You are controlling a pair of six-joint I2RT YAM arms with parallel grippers.
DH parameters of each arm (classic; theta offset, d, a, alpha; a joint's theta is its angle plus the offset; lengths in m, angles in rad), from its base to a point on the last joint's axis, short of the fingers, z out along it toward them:
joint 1: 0 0.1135 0.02 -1.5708
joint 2: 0 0 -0.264 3.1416
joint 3: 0.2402 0 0.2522 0
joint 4: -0.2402 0 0.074 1.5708
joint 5: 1.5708 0 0 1.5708
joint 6: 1.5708 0.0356 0 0
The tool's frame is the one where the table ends.
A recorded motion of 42 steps. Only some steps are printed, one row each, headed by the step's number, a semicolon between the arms.
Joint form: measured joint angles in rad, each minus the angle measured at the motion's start. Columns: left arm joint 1, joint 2, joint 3, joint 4, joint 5, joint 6; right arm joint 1, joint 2, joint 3, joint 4, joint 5, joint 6.
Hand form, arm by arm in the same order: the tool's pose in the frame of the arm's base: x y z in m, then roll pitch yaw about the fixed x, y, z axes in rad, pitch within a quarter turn. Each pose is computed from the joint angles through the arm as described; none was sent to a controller.
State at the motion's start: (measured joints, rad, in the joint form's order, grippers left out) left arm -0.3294 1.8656 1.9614 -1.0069 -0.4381 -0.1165; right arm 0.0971 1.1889 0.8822 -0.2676 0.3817 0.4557
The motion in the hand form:
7: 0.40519 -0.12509 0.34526 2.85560 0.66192 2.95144; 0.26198 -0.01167 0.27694 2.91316 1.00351 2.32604
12: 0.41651 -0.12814 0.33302 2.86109 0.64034 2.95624; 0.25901 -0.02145 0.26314 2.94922 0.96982 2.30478
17: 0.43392 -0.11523 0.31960 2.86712 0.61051 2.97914; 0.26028 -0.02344 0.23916 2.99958 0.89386 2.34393
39: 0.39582 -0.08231 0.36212 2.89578 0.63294 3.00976; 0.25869 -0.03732 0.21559 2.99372 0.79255 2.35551
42: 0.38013 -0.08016 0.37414 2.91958 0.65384 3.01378; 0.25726 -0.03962 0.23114 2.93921 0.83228 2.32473
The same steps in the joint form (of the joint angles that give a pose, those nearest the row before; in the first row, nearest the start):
7: -0.0004 0.0950 0.0592 0.0000 0.0683 -0.0015; -0.0797 0.0133 -0.0023 -0.0385 0.0912 0.0072
12: 0.0019 0.1446 0.0858 0.0008 0.0748 -0.0053; -0.1167 0.0206 -0.0374 -0.0427 0.0958 0.0271
17: 0.0431 0.2037 0.1255 -0.0038 0.0942 0.0088; -0.1278 0.0626 -0.0786 -0.0435 0.0667 0.0477
39: 0.0980 0.0359 0.0538 -0.0676 0.1343 0.0324; -0.1949 0.1007 -0.1236 -0.0294 -0.0416 0.0370
42: 0.0958 -0.0256 0.0179 -0.0713 0.1526 0.0290; -0.2064 0.0629 -0.1030 -0.0290 -0.0580 0.0240

